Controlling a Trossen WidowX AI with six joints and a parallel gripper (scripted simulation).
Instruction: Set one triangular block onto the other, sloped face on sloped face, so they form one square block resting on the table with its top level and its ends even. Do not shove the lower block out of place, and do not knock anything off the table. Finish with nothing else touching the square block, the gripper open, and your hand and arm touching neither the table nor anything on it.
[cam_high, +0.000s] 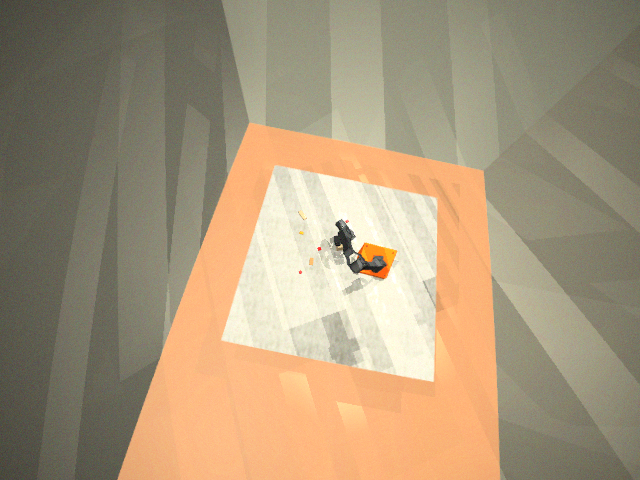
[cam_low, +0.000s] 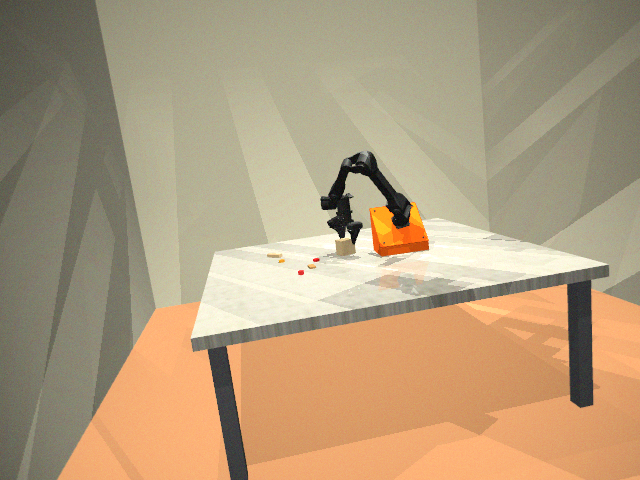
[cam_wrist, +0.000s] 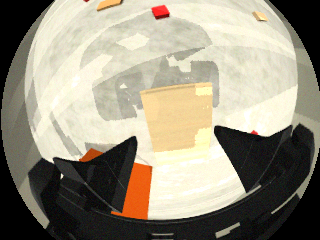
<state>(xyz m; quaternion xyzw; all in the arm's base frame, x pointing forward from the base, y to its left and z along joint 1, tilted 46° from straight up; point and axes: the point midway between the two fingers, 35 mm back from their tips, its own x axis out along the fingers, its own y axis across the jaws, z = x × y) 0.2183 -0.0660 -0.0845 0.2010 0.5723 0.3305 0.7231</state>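
Now: the tan triangular block right at my gripper tip. Also, from my gripper tip: yellow piece 30 cm ahead, 6 cm to the right, 4 cm below; then flat tan piece 31 cm ahead, 20 cm to the right, 4 cm below.
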